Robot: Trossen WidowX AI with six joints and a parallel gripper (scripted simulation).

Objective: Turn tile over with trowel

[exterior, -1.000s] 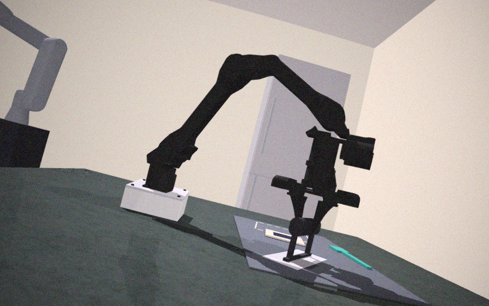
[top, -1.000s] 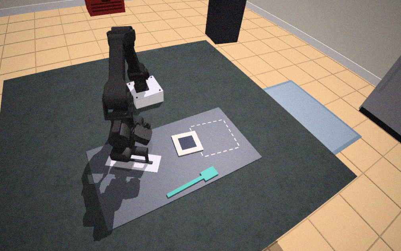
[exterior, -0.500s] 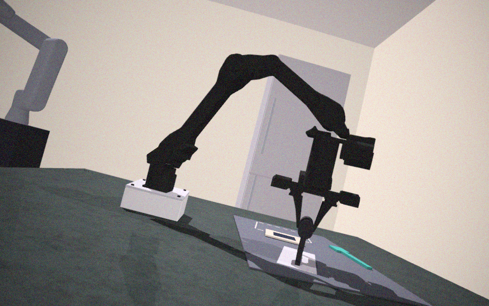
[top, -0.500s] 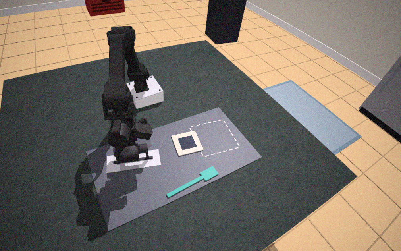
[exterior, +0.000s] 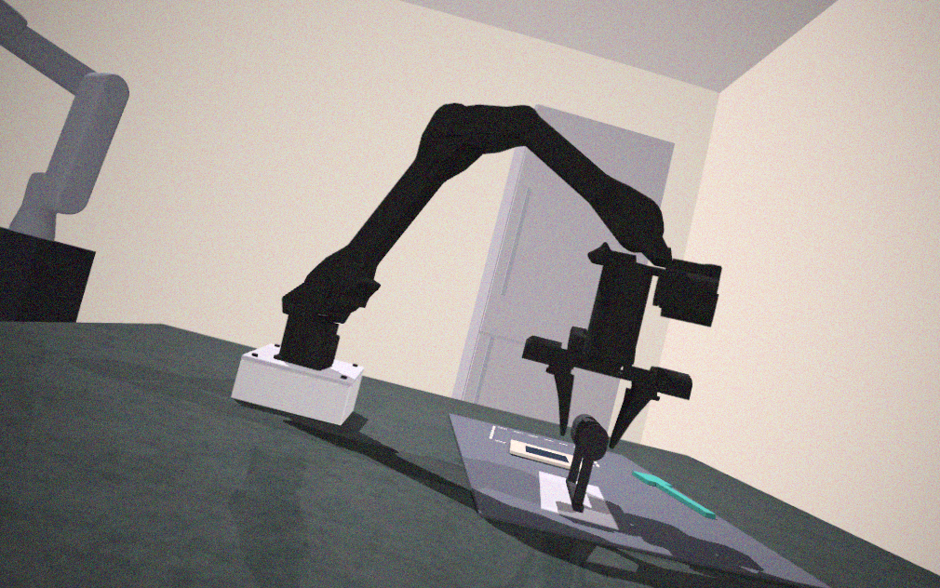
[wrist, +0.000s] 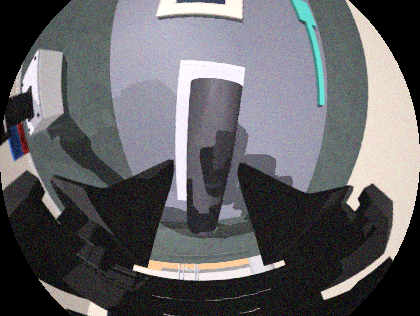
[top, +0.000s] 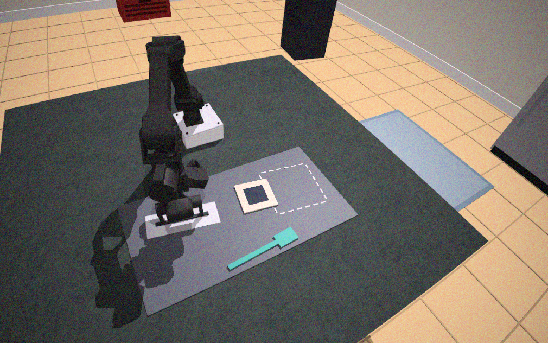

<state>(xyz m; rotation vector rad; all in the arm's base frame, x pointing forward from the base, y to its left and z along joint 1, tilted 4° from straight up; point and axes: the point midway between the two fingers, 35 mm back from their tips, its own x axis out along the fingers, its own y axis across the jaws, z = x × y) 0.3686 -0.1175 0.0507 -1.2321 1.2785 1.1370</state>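
My gripper tip is now 30 mm above the trowel and 20 mm to the right of it. The rest, counted from my gripper tip: teal spatula-like tool 200 mm to the left, 160 mm ahead, 60 mm below; tile 230 mm to the left, 60 mm below, 10 mm behind; grey mat 170 mm to the left, 80 mm below, 30 mm ahead.
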